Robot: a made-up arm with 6 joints. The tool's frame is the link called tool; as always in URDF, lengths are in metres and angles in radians. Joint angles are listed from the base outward.
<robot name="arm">
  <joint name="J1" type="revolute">
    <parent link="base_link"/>
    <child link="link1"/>
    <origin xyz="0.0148 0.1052 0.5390"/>
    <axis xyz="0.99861 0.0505 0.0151"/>
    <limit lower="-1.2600" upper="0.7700"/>
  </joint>
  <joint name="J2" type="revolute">
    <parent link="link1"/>
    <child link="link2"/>
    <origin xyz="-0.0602 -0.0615 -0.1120"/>
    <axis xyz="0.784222 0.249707 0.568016"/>
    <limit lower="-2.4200" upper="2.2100"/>
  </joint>
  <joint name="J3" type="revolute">
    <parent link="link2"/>
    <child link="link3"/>
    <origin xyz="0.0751 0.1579 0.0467"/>
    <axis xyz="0 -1 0"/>
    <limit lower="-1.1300" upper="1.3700"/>
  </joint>
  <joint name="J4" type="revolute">
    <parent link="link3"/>
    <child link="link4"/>
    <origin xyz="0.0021 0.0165 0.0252"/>
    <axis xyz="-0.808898 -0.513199 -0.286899"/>
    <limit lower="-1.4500" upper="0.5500"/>
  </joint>
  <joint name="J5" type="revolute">
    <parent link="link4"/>
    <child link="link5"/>
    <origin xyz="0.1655 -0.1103 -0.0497"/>
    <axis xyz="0 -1 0"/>
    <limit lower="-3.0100" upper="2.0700"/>
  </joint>
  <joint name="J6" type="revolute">
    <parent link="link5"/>
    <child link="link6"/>
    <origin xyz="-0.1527 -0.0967 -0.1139"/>
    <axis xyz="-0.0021 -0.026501 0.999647"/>
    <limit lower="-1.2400" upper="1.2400"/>
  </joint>
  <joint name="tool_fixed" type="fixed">
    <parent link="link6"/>
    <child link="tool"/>
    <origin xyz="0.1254 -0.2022 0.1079" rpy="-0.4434 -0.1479 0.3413"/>
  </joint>
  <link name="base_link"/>
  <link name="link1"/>
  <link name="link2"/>
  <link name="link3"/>
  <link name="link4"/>
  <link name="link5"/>
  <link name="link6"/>
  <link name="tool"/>
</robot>
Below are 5 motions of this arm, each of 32 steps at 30 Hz.
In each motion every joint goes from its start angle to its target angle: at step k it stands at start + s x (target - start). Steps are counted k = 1, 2, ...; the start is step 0. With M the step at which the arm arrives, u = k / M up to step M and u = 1 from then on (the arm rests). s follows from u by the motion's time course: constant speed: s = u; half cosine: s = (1 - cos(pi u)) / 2; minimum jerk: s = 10 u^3 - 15 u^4 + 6 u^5.
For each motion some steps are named. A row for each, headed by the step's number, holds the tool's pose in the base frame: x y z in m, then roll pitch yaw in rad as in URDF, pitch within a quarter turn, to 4 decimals.
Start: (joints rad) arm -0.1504 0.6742 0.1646 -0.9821 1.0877 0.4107
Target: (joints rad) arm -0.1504 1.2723 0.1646 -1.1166 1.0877 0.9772
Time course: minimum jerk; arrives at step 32
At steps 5, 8, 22, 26, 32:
5: 0.1582 0.2464 0.2234 0.9465 -1.0184 -0.1468
8: 0.1510 0.2621 0.2370 1.0150 -1.0329 -0.1695
22: 0.0666 0.3569 0.4068 1.9076 -1.0737 -0.6835
26: 0.0505 0.3605 0.4428 2.0789 -1.0458 -0.7994
32: 0.0447 0.3607 0.4563 2.1388 -1.0322 -0.8398

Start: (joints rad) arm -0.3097 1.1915 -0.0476 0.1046 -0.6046 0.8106
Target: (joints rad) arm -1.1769 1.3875 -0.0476 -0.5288 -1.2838 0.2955
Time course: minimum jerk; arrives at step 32
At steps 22, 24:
22: 0.0832 -0.0033 0.2433 1.4841 0.2877 2.0681
24: 0.0697 -0.0203 0.2431 1.5877 0.3139 2.1369

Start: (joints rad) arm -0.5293 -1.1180 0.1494 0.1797 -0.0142 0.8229
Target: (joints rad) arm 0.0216 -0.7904 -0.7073 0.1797 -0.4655 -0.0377
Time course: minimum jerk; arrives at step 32
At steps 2, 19, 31, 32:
2: 0.1297 0.0667 0.7513 -2.0824 0.4173 0.1788
19: 0.0491 -0.1543 0.6843 -1.1625 0.2932 -0.3385
31: 0.0158 -0.1938 0.6227 -1.0234 0.6251 -0.6811
32: 0.0158 -0.1939 0.6227 -1.0234 0.6255 -0.6814

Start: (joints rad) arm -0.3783 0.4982 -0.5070 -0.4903 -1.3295 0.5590
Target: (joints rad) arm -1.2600 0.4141 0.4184 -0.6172 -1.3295 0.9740
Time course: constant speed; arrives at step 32
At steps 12, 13, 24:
12: 0.1174 -0.0478 0.2473 1.4761 0.3990 1.7802
13: 0.1244 -0.0503 0.2524 1.4519 0.4122 1.7734
24: 0.1945 -0.0611 0.3174 1.2036 0.5480 1.7602

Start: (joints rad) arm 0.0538 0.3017 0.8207 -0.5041 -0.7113 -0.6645
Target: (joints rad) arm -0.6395 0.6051 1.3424 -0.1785 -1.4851 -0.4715
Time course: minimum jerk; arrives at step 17
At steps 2, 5, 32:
2: 0.2052 -0.1563 0.3790 0.0163 0.0740 0.2531
5: 0.2081 -0.1794 0.4315 -0.0916 0.0964 0.2790
32: 0.1585 -0.2014 0.7134 -0.6120 0.3334 0.2704

